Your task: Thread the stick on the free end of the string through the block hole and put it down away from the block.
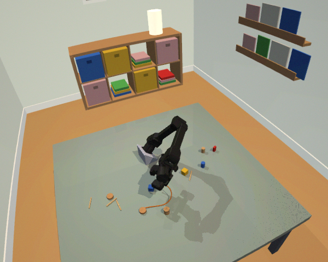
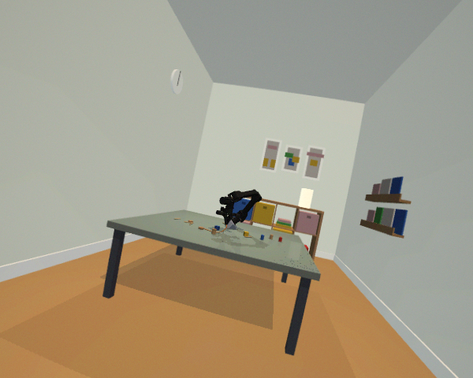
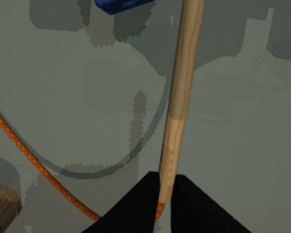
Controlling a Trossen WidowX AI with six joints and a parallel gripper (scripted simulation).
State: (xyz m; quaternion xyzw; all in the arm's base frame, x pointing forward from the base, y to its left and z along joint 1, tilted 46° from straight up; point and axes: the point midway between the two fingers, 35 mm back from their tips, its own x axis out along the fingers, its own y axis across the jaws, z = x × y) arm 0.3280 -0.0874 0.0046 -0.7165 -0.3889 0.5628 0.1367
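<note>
Right now my gripper tip is 7 cm past the blue cube, 7 cm to the left of it and 5 cm above it. The rest, counted from my gripper tip: yellow cube 5 cm behind, 17 cm to the left, 5 cm below; round wooden button 4 cm ahead, 18 cm to the right, 6 cm below; thin wooden stick 1 cm behind, 1 cm to the right.
</note>
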